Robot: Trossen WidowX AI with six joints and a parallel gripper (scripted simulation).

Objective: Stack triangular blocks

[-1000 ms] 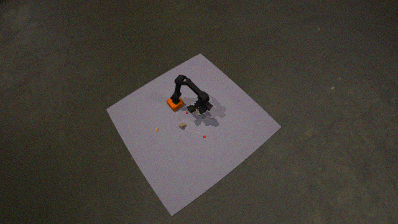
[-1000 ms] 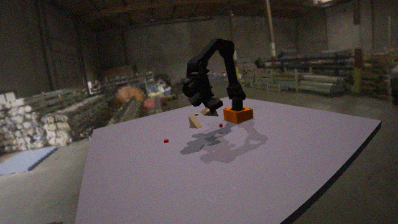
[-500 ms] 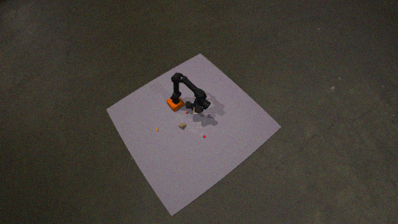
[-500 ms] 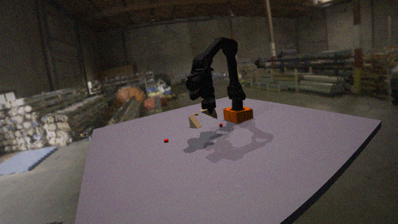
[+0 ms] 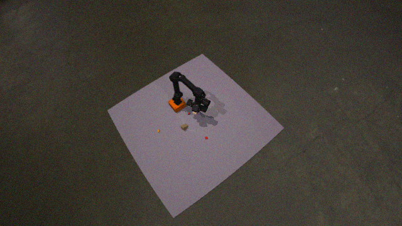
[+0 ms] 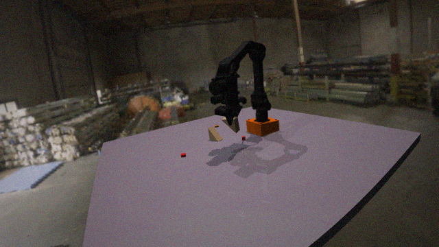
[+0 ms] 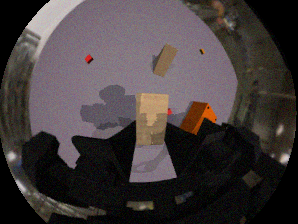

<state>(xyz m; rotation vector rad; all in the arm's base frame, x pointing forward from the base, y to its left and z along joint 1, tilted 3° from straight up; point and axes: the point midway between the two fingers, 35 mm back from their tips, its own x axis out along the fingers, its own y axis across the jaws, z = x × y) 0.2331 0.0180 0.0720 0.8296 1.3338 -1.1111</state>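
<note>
My gripper tip is 8 cm past the small red cube, 2 cm to the left of it and 10 cm above it. From my gripper tip the other things lie so: small orange piece 18 cm behind, 35 cm to the right, 10 cm below; tan triangular block 1 cm to the left, 1 cm above.
</note>
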